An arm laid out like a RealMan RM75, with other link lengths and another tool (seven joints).
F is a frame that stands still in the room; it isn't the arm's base.
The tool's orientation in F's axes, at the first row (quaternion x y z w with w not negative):
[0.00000 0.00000 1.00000 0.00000]
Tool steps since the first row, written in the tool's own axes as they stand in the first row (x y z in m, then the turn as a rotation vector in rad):
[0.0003 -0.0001 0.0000 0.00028 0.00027 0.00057]
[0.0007 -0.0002 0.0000 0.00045 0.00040 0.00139]
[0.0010 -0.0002 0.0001 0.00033 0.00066 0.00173]
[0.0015 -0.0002 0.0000 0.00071 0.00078 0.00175]
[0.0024 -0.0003 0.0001 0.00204 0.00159 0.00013]
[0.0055 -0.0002 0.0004 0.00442 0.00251 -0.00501]
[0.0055 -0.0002 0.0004 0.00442 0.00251 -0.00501]
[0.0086 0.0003 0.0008 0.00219 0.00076 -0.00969]
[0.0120 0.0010 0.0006 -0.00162 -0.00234 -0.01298]
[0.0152 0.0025 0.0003 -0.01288 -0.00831 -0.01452]
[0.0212 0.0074 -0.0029 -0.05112 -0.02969 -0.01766]
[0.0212 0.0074 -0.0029 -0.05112 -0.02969 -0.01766]
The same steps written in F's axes. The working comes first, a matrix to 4 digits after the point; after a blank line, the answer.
The tool's axes in the first row as the columns of a matrix, in F's axes (used below as rounded here):
[-1.0000 0.0000 0.0000]
[0.0000 -1.0000 0.0000]
[0.0000 0.0000 1.0000]

[-0.0003 0.0001 0.0000 -0.00028 -0.00027 0.00057]
[-0.0007 0.0002 0.0000 -0.00045 -0.00040 0.00139]
[-0.0010 0.0002 0.0001 -0.00033 -0.00066 0.00173]
[-0.0015 0.0002 0.0000 -0.00071 -0.00078 0.00175]
[-0.0024 0.0003 0.0001 -0.00204 -0.00159 0.00013]
[-0.0055 0.0002 0.0004 -0.00442 -0.00251 -0.00501]
[-0.0055 0.0002 0.0004 -0.00442 -0.00251 -0.00501]
[-0.0086 -0.0003 0.0008 -0.00219 -0.00076 -0.00969]
[-0.0120 -0.0010 0.0006 0.00162 0.00234 -0.01298]
[-0.0152 -0.0025 0.0003 0.01288 0.00831 -0.01452]
[-0.0212 -0.0074 -0.0029 0.05112 0.02969 -0.01766]
[-0.0212 -0.0074 -0.0029 0.05112 0.02969 -0.01766]

